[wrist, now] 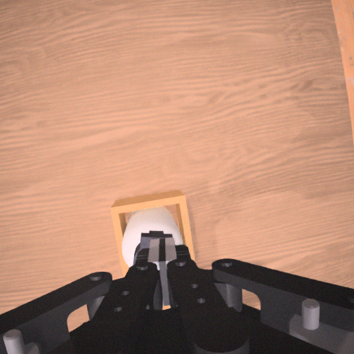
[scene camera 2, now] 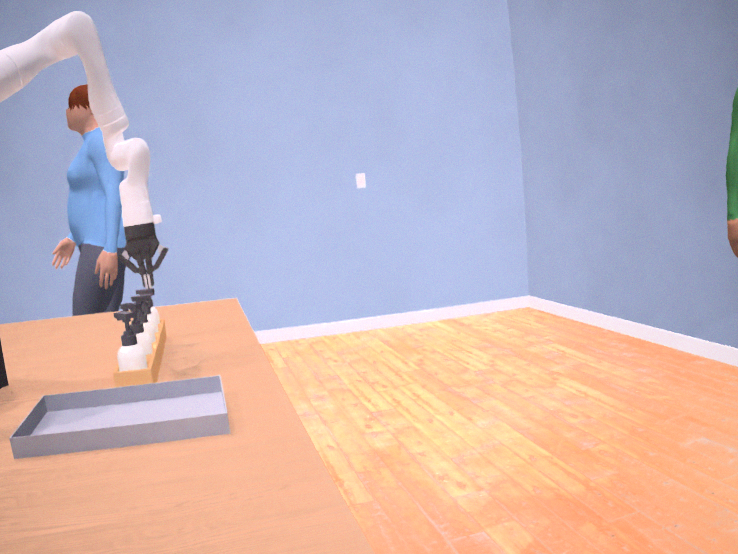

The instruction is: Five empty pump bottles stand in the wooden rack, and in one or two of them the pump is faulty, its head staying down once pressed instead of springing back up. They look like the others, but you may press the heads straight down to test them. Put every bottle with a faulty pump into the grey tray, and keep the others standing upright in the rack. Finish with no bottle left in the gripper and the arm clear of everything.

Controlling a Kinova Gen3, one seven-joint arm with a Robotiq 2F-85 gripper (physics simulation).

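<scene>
The wooden rack (scene camera 2: 134,376) (wrist: 116,230) stands on the table with white pump bottles in a row, upright and overlapping in the scene view. The nearest bottle (scene camera 2: 131,357) has its black head raised. My gripper (scene camera 2: 147,285) (wrist: 163,253) is shut and empty, pointing straight down at the far end of the row. Its fingertips are right over the black head (scene camera 2: 144,291) (wrist: 156,233) of the end bottle (wrist: 150,222); whether they touch it I cannot tell. The fingers hide most of that head. The grey tray (scene camera 2: 125,436) lies in front of the rack's near end with a bare floor.
The table's right edge (scene camera 2: 280,381) runs to the right of the rack and tray. A black object (scene camera 2: 1,363) partly shows at the left edge. A person in blue (scene camera 2: 89,190) stands behind the table, and a person in green (scene camera 2: 733,172) partly shows at far right.
</scene>
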